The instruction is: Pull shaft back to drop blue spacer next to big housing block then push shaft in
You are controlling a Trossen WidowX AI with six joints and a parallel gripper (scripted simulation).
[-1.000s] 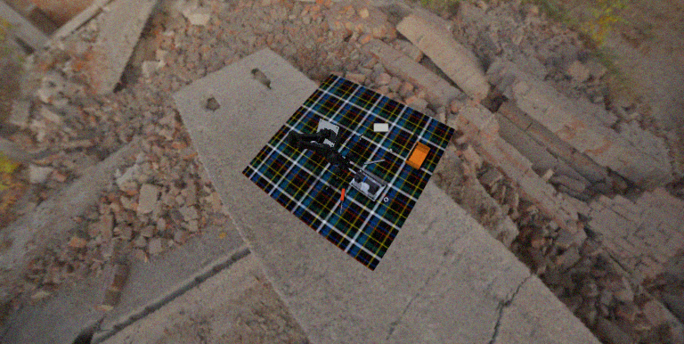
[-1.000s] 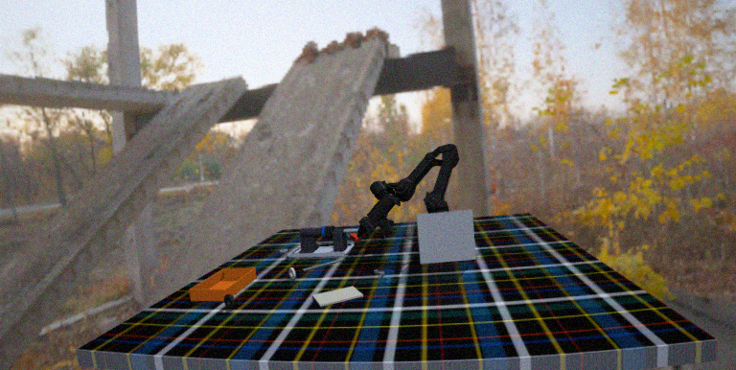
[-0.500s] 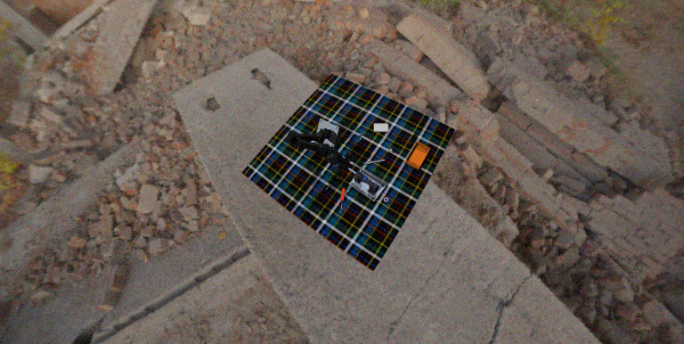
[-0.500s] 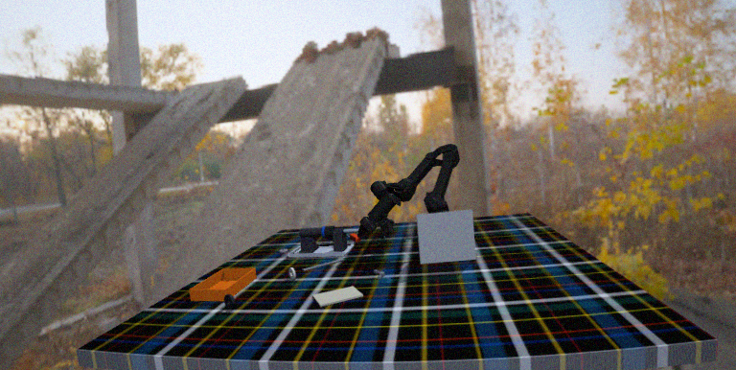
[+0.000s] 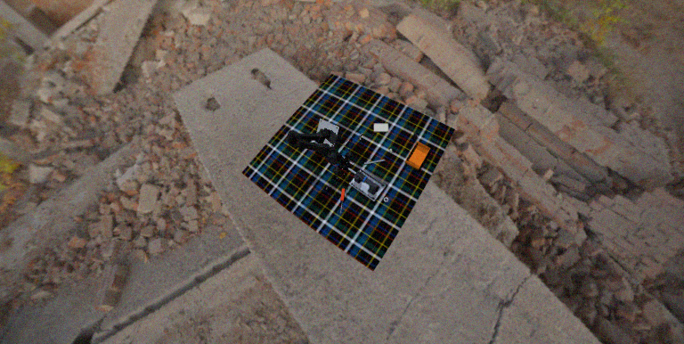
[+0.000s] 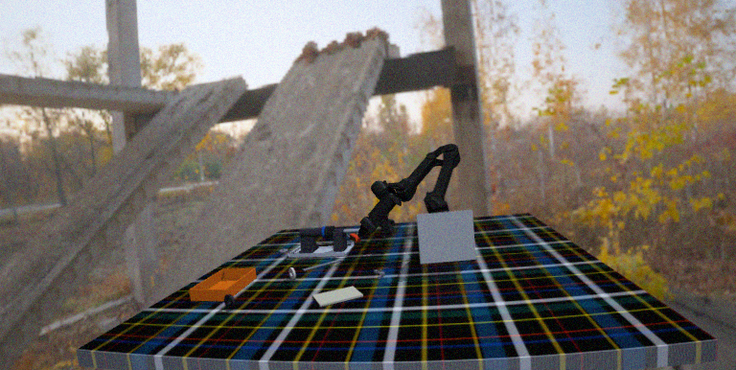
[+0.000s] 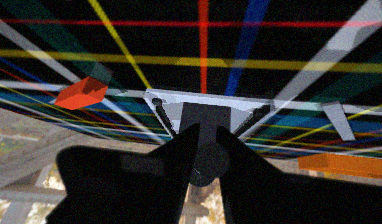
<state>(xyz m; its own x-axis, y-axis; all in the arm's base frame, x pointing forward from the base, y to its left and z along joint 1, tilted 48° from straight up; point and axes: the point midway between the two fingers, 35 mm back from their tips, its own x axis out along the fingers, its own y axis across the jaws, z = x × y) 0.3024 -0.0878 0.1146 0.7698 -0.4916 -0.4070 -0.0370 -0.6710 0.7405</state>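
Now: the shaft 6 cm ahead of my gripper tip and 2 cm above it. Also, from my gripper tip: orange tray: 35 cm ahead, 40 cm to the left, 5 cm below; pale flat pad: 3 cm behind, 47 cm to the left, 5 cm below; blue spacer: 14 cm ahead, 1 cm to the right, 2 cm above.
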